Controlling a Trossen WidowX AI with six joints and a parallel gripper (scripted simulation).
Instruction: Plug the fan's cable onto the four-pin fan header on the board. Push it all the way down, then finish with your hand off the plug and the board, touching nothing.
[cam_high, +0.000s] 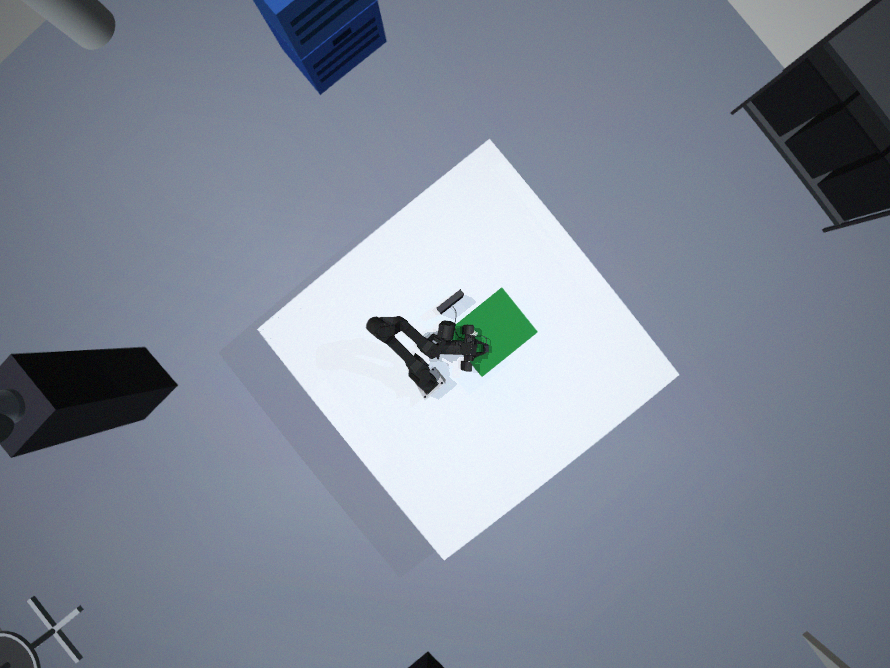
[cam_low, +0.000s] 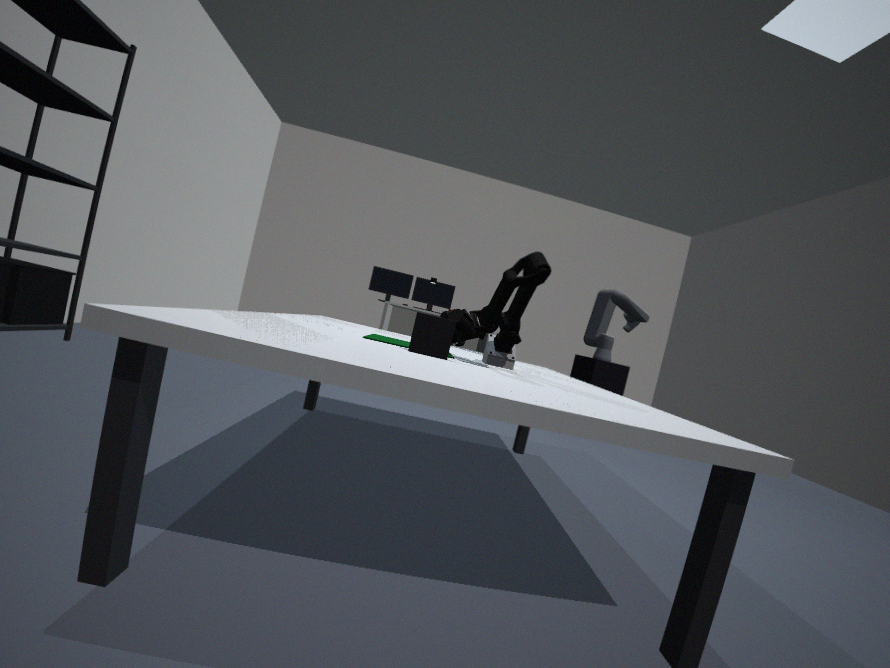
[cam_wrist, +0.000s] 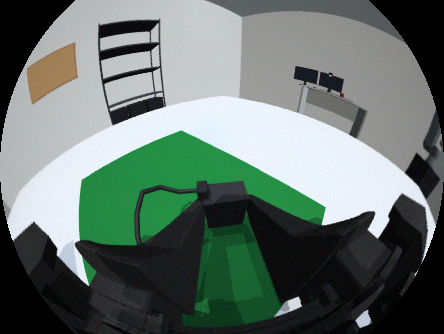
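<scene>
Now: the black plug 10 mm below my gripper tip. The rest, counted from my gripper tip: fan 230 mm to the left, 20 mm ahead, 20 mm above; then green board 70 mm ahead, 50 mm below, 30 mm to the left; then white four-pin header 80 mm to the left, 30 mm below.
</scene>
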